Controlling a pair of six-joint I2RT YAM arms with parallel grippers.
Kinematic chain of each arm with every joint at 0, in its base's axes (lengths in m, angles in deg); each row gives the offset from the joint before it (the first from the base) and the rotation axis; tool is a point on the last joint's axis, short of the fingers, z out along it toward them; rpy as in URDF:
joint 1: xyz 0 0 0.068 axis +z
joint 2: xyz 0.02 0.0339 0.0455 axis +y
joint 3: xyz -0.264 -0.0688 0 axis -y
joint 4: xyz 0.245 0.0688 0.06 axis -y
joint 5: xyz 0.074 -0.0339 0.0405 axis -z
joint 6: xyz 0.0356 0 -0.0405 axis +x
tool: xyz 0 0 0 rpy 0 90 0
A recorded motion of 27 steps. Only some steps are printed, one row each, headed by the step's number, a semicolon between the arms.
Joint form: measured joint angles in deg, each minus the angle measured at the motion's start. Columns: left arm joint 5, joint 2, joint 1, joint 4, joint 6, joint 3; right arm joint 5, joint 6, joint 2, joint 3, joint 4, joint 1.
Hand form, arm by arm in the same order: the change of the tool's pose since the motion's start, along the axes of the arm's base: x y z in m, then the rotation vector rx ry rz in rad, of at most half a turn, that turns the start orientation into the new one. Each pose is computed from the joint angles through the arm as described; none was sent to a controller.
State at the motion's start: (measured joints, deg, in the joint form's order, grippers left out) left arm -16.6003 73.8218 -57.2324 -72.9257 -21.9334 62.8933; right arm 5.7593 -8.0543 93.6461 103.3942 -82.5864 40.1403
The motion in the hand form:
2: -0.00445 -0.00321 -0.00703 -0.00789 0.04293 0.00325; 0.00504 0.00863 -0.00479 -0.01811 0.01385 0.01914
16: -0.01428 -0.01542 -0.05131 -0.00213 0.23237 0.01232; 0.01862 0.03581 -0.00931 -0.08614 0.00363 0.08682
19: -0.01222 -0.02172 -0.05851 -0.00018 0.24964 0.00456; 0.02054 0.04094 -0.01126 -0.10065 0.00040 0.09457
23: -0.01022 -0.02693 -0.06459 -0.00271 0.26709 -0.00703; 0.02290 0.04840 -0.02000 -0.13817 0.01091 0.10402
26: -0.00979 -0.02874 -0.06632 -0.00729 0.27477 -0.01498; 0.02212 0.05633 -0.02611 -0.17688 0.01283 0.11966
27: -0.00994 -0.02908 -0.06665 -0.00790 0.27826 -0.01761; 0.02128 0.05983 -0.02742 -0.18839 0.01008 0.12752
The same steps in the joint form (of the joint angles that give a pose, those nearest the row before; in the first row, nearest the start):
2: 2.19 0.55 -1.14 0.26 -1.60 -1.07; 0.13 -0.52 2.23 1.42 -0.41 0.63
16: 11.30 5.20 -3.58 4.85 -4.81 -7.34; 2.86 -2.97 9.31 8.87 -2.62 2.91
19: 12.13 7.21 -3.78 6.38 -4.52 -7.37; 3.58 -3.13 10.51 9.94 -2.88 3.39
23: 13.09 8.87 -3.83 7.80 -3.89 -7.37; 4.81 -3.17 12.28 10.25 -3.30 4.13
26: 13.62 9.33 -3.87 8.35 -3.50 -7.37; 6.36 -3.21 13.75 10.79 -3.98 5.29
27: 13.81 9.42 -3.91 8.39 -3.39 -7.37; 6.93 -3.23 14.27 11.19 -4.20 5.84

